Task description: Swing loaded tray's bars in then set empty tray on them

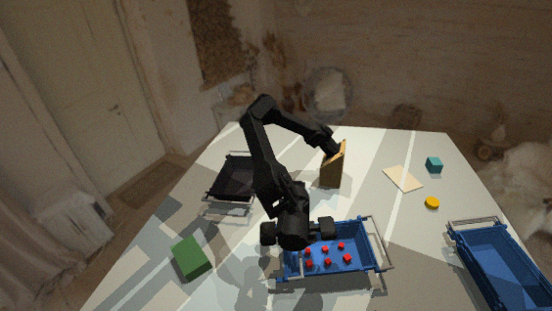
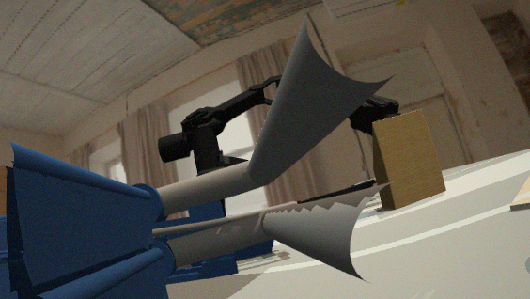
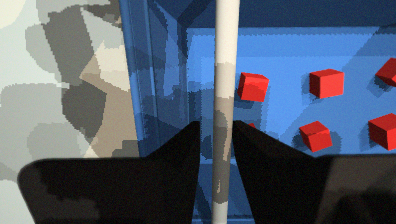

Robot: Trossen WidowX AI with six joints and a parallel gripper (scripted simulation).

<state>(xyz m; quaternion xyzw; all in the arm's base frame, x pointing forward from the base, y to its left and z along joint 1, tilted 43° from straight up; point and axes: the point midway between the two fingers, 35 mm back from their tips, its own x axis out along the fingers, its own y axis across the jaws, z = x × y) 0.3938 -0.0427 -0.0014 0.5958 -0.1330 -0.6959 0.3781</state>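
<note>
Right now my gripper tip is 250 mm past the black tray, 310 mm to the left of it and 10 mm above it. Also, from my gripper tip: green block (120 mm ahead, 300 mm to the right, 30 mm below); then yellow disc (310 mm behind, 420 mm to the left, 40 mm below); then flat tan card (440 mm behind, 320 mm to the left, 50 mm below).
</note>
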